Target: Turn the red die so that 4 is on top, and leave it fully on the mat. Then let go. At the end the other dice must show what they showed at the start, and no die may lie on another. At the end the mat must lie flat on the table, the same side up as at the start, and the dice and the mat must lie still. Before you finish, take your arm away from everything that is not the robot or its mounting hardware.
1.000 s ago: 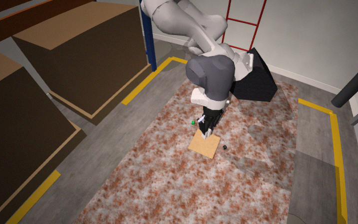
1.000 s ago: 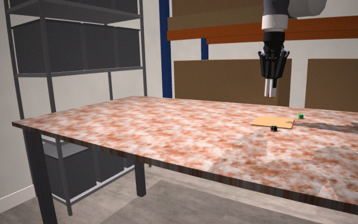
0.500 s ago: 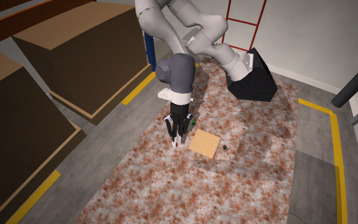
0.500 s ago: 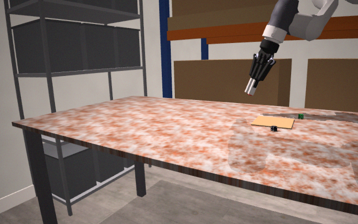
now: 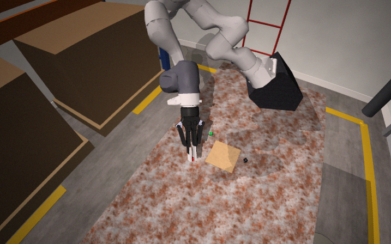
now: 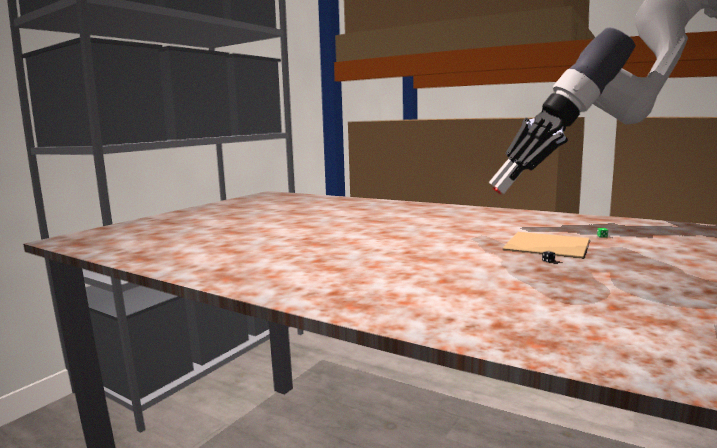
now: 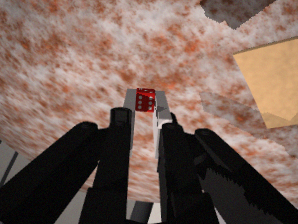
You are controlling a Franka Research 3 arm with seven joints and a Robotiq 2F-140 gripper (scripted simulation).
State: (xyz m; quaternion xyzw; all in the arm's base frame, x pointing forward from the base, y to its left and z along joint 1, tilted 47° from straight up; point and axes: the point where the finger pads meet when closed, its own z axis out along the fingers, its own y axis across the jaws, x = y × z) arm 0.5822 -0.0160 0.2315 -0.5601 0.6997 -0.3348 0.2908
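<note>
My hand is 1 cm short of the red die, 1 cm to the right of it and 3 cm above it. From my hand the other things lie so: green die 20 cm behind, 1 cm to the left, 11 cm below; tan mat 11 cm behind, 12 cm to the left, 11 cm below; black die 12 cm behind, 23 cm to the left, 11 cm below.
</note>
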